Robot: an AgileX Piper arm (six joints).
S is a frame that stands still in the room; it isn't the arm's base.
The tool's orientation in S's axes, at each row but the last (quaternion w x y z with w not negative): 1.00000 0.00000 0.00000 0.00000; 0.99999 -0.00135 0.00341 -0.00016; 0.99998 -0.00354 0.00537 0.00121; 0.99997 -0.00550 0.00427 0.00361; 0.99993 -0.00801 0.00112 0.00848; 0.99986 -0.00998 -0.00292 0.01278
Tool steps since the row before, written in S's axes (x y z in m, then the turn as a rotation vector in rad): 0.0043 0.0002 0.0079 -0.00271 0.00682 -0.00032; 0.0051 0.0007 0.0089 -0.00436 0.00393 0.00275; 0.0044 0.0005 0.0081 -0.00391 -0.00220 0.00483; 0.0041 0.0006 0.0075 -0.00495 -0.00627 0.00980; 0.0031 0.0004 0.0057 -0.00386 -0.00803 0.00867; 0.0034 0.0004 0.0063 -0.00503 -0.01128 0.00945
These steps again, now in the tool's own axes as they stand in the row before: 0.0043 0.0002 0.0079 -0.00271 0.00682 -0.00032; 0.0050 0.0007 0.0089 -0.00438 0.00392 0.00273; 0.0043 0.0004 0.0082 -0.00397 -0.00222 0.00477; 0.0040 0.0005 0.0075 -0.00508 -0.00634 0.00969; 0.0031 0.0003 0.0057 -0.00402 -0.00810 0.00853; 0.0034 0.0002 0.0063 -0.00526 -0.01134 0.00925
